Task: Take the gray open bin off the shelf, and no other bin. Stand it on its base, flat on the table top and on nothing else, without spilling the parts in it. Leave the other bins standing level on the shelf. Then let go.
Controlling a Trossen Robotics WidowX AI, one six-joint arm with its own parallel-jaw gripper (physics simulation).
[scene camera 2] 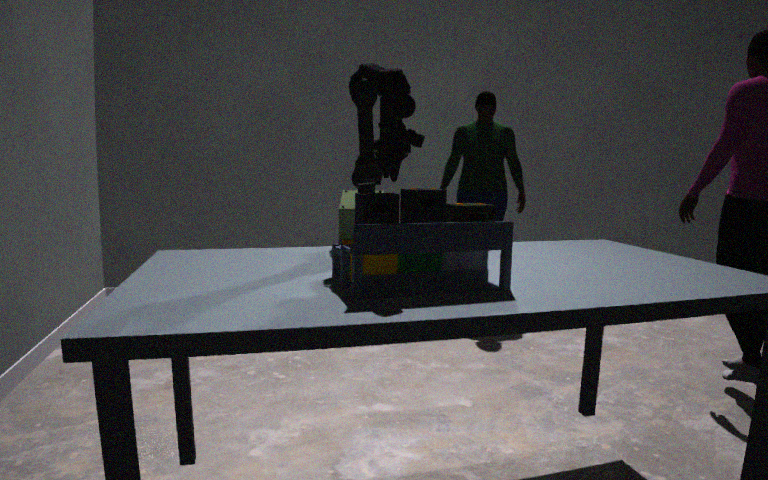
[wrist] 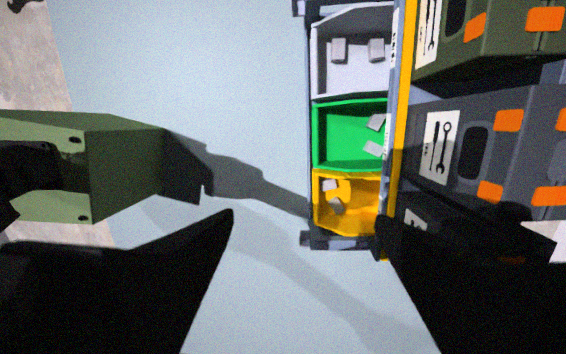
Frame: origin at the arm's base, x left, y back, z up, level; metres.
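Where they show: gripper, fingertip midpoint: point(scene camera 2: 390, 179) point(wrist: 304, 218); arm's base, origin of the base link: point(wrist: 27, 165).
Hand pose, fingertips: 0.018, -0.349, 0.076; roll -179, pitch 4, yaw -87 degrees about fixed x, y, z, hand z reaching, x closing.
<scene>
Things, the pixels of their top centre, and the offset from my fingertips, as dx, dy, dz. Level surfaces: height alone.
- gray open bin, middle of its top: point(wrist: 367, 48) point(scene camera 2: 453, 246) +0.158, -0.068, -0.168
- green bin, middle of its top: point(wrist: 363, 137) point(scene camera 2: 412, 248) +0.047, -0.084, -0.168
- yellow bin, middle of its top: point(wrist: 358, 208) point(scene camera 2: 369, 249) -0.064, -0.099, -0.168
- table, its level: dz -0.249
The gray open bin point(scene camera 2: 464, 264) point(wrist: 357, 75) stands level on the shelf's lower level, at one end of a row of three; two small gray parts show in it in the wrist view. The green bin point(scene camera 2: 419, 262) point(wrist: 345, 131) is in the middle and the yellow bin point(scene camera 2: 379, 264) point(wrist: 362, 206) at the other end, each with small gray parts. The shelf point(scene camera 2: 433, 236) point(wrist: 345, 243) stands on the table point(scene camera 2: 226, 305) point(wrist: 175, 60). My gripper point(scene camera 2: 393, 176) point(wrist: 304, 218) is open and empty, above the shelf's height, nearer the yellow bin's end than the gray bin.
Cases stand on the shelf's top board: an olive one point(wrist: 520, 32), a gray one point(wrist: 500, 100) and a low black one. A pale green block point(scene camera 2: 346, 217) point(wrist: 125, 170) stands at the arm's base. A person in green point(scene camera 2: 485, 150) and one in pink point(scene camera 2: 750, 135) stand near the table.
</scene>
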